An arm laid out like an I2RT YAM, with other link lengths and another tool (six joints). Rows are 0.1 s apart.
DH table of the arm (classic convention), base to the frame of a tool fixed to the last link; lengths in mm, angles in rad. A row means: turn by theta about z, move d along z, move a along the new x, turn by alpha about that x. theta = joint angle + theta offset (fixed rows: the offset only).
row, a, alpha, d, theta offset
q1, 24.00, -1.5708, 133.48, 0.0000
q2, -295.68, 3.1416, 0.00, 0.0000
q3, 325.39, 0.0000, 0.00, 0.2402
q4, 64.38, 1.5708, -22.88, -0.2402
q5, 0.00, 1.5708, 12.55, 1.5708
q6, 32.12, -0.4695, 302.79, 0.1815
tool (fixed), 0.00, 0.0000, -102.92, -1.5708
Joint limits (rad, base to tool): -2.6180..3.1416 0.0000..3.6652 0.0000..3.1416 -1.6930..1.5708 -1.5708..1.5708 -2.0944..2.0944
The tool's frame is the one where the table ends.
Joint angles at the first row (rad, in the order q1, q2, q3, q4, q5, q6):
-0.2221, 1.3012, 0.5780, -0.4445, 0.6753, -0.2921
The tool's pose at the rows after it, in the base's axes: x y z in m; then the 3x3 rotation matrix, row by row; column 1 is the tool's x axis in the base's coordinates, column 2 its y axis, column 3 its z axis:
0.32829 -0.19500 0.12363; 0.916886 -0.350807 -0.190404; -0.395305 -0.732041 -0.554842; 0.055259 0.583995 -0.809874
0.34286 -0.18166 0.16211; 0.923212 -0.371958 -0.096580; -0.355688 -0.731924 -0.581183; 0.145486 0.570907 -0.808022
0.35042 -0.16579 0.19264; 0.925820 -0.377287 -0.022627; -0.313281 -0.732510 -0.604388; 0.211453 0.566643 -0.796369
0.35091 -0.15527 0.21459; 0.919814 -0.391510 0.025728; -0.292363 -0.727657 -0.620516; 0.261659 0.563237 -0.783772
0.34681 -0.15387 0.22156; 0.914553 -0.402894 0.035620; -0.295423 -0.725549 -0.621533; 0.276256 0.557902 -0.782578
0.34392 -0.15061 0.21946; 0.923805 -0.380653 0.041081; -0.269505 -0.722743 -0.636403; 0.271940 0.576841 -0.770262
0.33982 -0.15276 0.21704; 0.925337 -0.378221 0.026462; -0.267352 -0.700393 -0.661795; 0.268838 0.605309 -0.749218
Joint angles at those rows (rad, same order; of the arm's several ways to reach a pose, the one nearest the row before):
-0.1926, 1.2216, 0.6172, -0.4791, 0.6615, -0.2746
-0.1439, 1.1562, 0.6536, -0.4918, 0.6747, -0.2721
-0.0888, 1.1008, 0.6770, -0.5070, 0.6980, -0.2706
-0.0474, 1.0575, 0.6893, -0.5210, 0.7263, -0.2596
-0.0399, 1.0341, 0.6911, -0.5381, 0.7337, -0.2484
-0.0315, 1.0093, 0.6642, -0.5245, 0.7407, -0.2805
-0.0269, 1.0045, 0.6419, -0.5072, 0.7740, -0.2976

